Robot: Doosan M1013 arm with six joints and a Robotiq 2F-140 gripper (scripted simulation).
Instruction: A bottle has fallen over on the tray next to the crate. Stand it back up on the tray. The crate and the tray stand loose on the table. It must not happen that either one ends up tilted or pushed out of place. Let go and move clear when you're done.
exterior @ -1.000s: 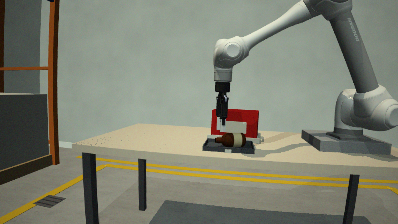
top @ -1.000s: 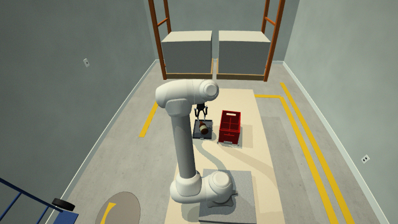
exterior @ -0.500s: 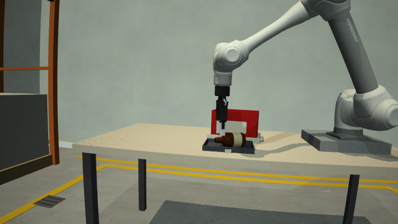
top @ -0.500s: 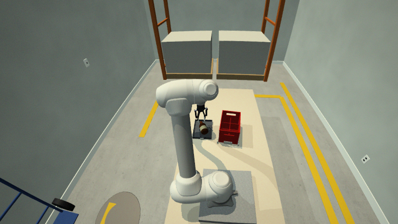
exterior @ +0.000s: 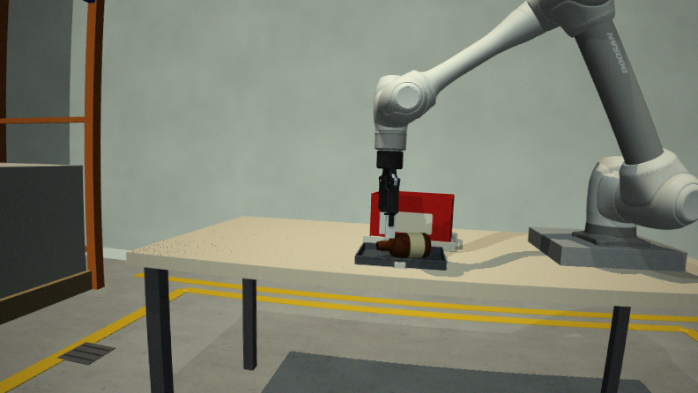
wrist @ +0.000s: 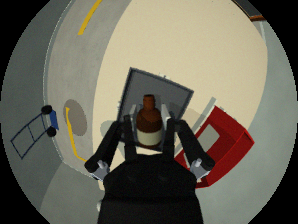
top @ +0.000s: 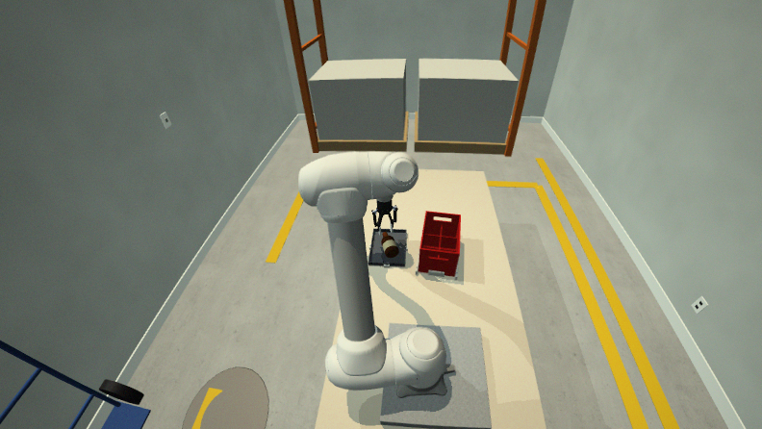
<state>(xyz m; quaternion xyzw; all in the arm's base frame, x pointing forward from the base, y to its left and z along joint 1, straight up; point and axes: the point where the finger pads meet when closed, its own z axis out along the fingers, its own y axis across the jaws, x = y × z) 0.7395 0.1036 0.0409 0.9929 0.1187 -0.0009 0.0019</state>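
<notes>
The bottle is 60 mm below my hand, 50 mm behind it and 10 mm to the right of it. Round my hand: tray 90 mm below, 50 mm behind, 10 mm to the right; red crate 280 mm to the right, 110 mm behind, 20 mm below.
</notes>
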